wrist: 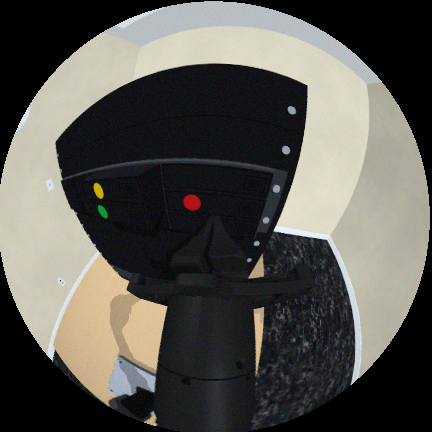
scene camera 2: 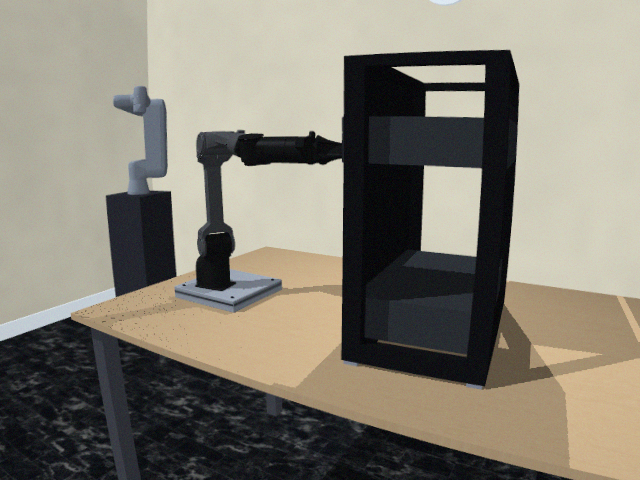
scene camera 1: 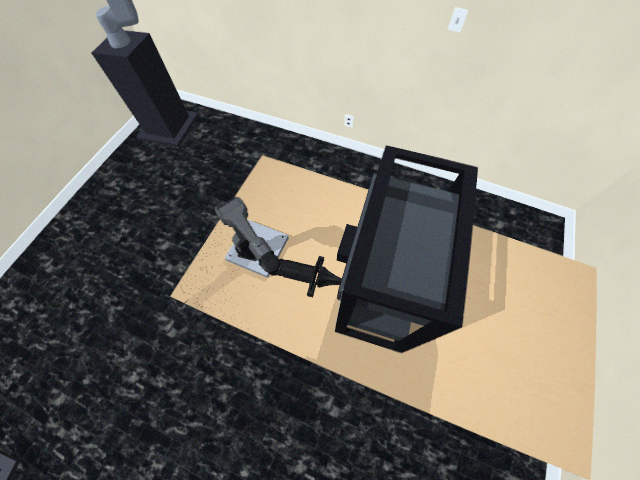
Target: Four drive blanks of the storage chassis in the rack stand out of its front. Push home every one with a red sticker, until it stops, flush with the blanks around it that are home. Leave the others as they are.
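Observation:
The storage chassis [scene camera 1: 423, 242] [scene camera 2: 429, 140] [wrist: 273, 202] sits in the upper part of the black rack [scene camera 1: 467, 217] [scene camera 2: 354, 217] [wrist: 200, 100]. In the wrist view, a blank with a yellow sticker [wrist: 98, 190] and one with a green sticker [wrist: 102, 211] below it stand out at the left. A blank with a red sticker [wrist: 192, 202] is right of them; it looks about level with the front around it. My gripper [scene camera 1: 340, 281] [scene camera 2: 341, 150] [wrist: 215, 222] is shut and empty, its tips at the chassis front, lower right of that sticker. The fingers hide the front behind them; whether they touch is unclear.
The standing-out blanks form a dark block [scene camera 1: 347, 242] beside my gripper. A second chassis [scene camera 2: 418, 320] sits low in the rack. The rack stands on the wooden table [scene camera 1: 532, 351] [scene camera 2: 248, 351]. Another arm stands on a dark pedestal [scene camera 1: 149, 87] [scene camera 2: 139, 237] beyond the table.

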